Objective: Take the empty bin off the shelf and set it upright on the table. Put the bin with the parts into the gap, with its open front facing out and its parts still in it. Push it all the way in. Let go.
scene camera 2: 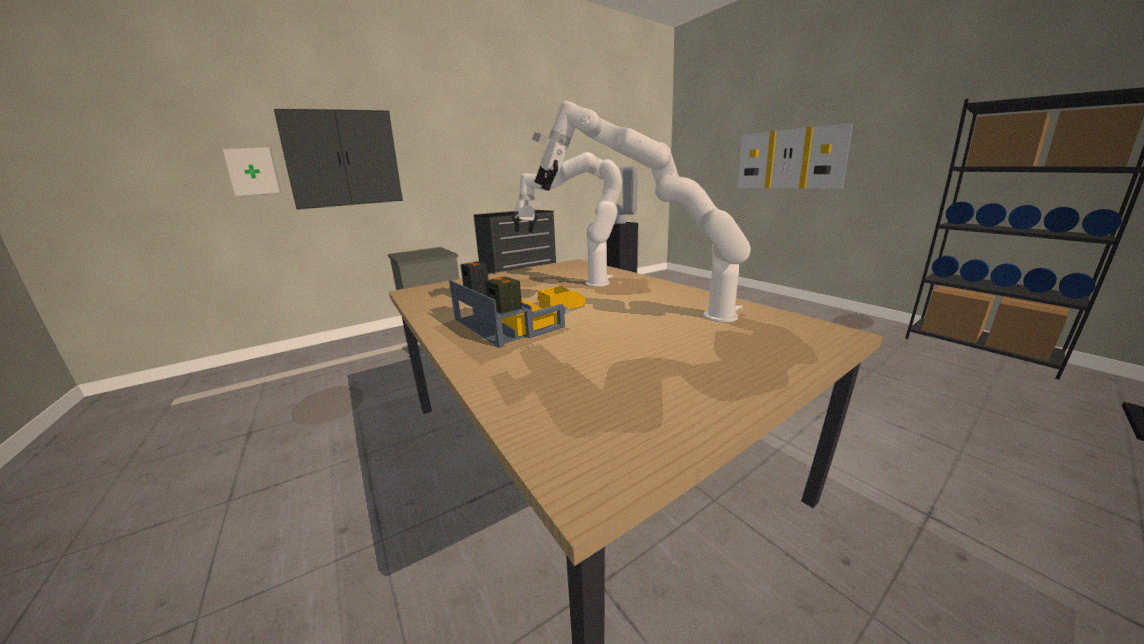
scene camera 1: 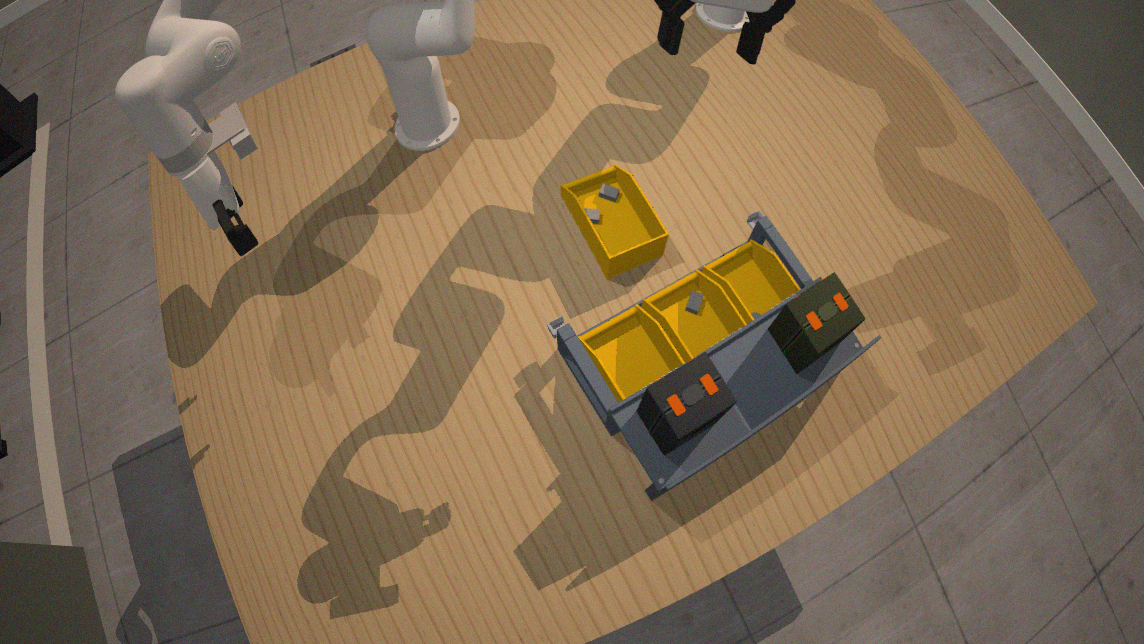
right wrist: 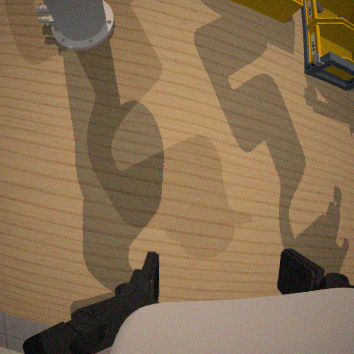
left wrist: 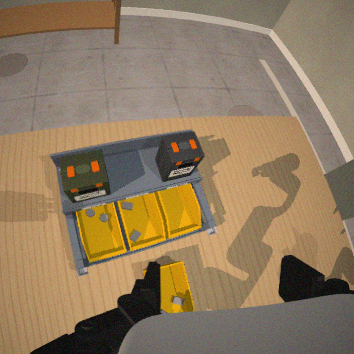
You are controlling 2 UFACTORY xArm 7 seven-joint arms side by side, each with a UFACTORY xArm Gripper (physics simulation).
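Frame: origin at the left arm's base, x down, y left, z ahead, level; metres.
Seen in the pictures: left gripper, fingertip midpoint: (scene camera 2: 541, 186) (scene camera 1: 708, 54) (left wrist: 222, 279); right gripper, fingertip midpoint: (scene camera 2: 523, 231) (scene camera 1: 241, 228) (right wrist: 220, 271); left arm's base, link origin: (scene camera 2: 720, 316) (scene camera 1: 722, 14); right arm's base, link origin: (scene camera 2: 597, 283) (scene camera 1: 427, 125) (right wrist: 82, 22).
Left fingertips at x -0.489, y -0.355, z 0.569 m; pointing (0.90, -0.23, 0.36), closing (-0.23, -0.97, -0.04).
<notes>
Offsets run from my left fingertips to a thing's top centre.
A blue-grey shelf (scene camera 1: 584, 380) (scene camera 2: 473, 313) (left wrist: 72, 240) stands on the table with three yellow bins side by side. The empty bin @(dz +0.174, dx +0.408, dy -0.086 m) (scene camera 1: 620, 352) (left wrist: 181, 210) is at the left end in scene camera 1. The bin with the parts @(dz -0.079, dx +0.414, dy -0.054 m) (scene camera 1: 632, 224) (scene camera 2: 560, 300) (left wrist: 172, 285) stands on the table before the shelf, grey parts inside; a finger and the gripper body partly hide it in the left wrist view. My left gripper (scene camera 1: 710, 52) (scene camera 2: 545, 182) (left wrist: 221, 279) is open and empty, high above the table. My right gripper (scene camera 1: 241, 228) (scene camera 2: 524, 225) (right wrist: 220, 271) is open and empty, far from the shelf.
The middle bin @(dz +0.142, dx +0.408, dy +0.021 m) (scene camera 1: 680, 328) (left wrist: 145, 215) and the other end bin @(dz +0.111, dx +0.408, dy +0.129 m) (scene camera 1: 752, 280) (left wrist: 100, 235) hold grey parts. A dark grey case @(dz +0.267, dx +0.265, dy -0.066 m) (scene camera 1: 690, 408) (left wrist: 172, 160) and a green case @(dz +0.207, dx +0.290, dy +0.157 m) (scene camera 1: 824, 320) (left wrist: 82, 172) stand on the shelf's upper level, behind the bins.
</notes>
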